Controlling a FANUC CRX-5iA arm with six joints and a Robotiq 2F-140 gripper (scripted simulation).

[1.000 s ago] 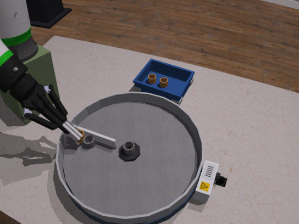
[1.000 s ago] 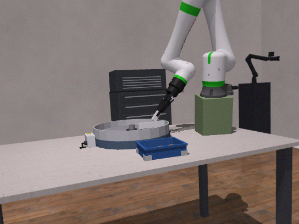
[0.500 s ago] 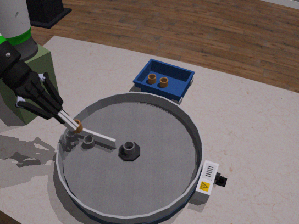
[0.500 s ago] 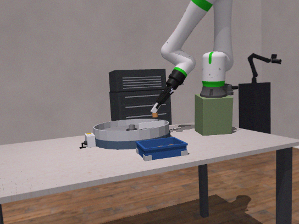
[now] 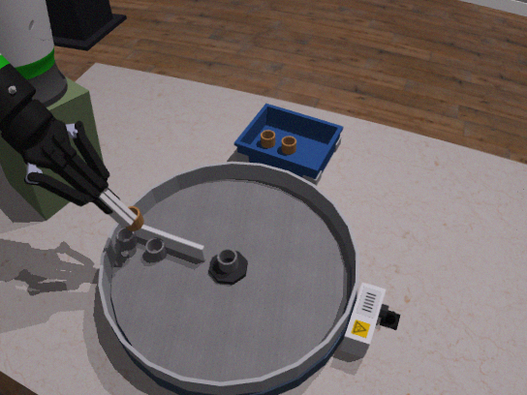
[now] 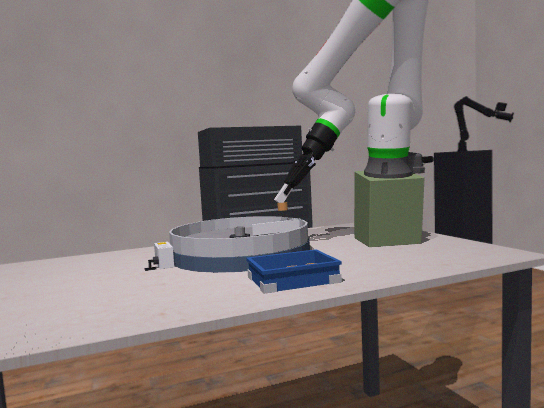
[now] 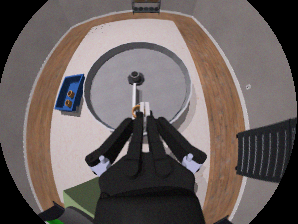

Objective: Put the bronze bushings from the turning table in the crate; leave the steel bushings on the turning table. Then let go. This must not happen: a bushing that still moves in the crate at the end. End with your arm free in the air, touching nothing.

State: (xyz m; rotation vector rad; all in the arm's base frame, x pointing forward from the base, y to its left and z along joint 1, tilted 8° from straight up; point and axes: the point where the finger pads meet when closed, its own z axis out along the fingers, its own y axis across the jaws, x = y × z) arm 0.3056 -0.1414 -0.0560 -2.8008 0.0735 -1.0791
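Now: hand 38 cm to the right of the blue crate, 15 cm short of it and 15 cm above it. Also, from my hand: grey turning table (17 cm ahead, 12 cm below, 3 cm to the left).
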